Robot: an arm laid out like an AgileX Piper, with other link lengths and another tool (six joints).
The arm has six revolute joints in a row. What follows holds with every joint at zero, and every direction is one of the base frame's.
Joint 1 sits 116.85 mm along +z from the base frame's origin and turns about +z.
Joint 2 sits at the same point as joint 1 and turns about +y.
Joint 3 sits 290.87 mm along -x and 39.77 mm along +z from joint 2 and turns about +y.
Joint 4 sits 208.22 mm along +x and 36.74 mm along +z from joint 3 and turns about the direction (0.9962, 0, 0.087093).
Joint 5 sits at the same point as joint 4 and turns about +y.
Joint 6 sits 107.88 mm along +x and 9.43 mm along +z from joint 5 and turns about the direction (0.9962, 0, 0.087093).
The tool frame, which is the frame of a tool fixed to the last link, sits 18.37 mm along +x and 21 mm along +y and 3.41 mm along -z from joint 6; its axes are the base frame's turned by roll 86.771, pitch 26.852 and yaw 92.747 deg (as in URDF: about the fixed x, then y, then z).
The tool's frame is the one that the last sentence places.
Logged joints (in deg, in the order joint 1, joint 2, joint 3, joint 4, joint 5, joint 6), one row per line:
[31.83, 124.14, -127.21, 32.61, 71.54, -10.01]
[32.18, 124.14, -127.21, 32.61, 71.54, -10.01]
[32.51, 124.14, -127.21, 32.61, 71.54, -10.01]
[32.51, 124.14, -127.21, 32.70, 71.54, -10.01]
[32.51, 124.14, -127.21, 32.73, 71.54, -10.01]
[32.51, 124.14, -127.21, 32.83, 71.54, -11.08]
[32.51, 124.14, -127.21, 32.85, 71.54, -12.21]
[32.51, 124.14, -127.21, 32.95, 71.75, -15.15]
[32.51, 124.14, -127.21, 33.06, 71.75, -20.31]
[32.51, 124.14, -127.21, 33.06, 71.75, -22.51]
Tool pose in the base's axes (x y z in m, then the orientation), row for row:
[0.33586, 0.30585, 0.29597, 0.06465, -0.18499, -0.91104, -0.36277]
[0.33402, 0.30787, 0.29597, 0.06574, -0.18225, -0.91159, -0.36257]
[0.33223, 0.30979, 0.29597, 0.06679, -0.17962, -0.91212, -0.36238]
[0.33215, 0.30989, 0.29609, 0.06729, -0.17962, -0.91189, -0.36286]
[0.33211, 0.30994, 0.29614, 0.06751, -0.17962, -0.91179, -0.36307]
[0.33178, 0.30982, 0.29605, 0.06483, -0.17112, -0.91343, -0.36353]
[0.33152, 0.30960, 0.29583, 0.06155, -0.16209, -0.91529, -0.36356]
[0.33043, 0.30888, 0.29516, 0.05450, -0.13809, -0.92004, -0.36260]
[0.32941, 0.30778, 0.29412, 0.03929, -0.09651, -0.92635, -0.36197]
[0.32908, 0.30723, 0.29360, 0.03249, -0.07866, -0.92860, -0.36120]
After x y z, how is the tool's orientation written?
As a quaternion, w x y z.
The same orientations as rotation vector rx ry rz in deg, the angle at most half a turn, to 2 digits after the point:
[-31.99, -157.56, -62.74]
[-31.50, -157.56, -62.67]
[-31.03, -157.55, -62.59]
[-31.02, -157.46, -62.66]
[-31.01, -157.42, -62.68]
[-29.59, -157.96, -62.87]
[-28.09, -158.59, -62.99]
[-24.03, -160.10, -63.10]
[-16.95, -162.70, -63.57]
[-13.87, -163.78, -63.70]

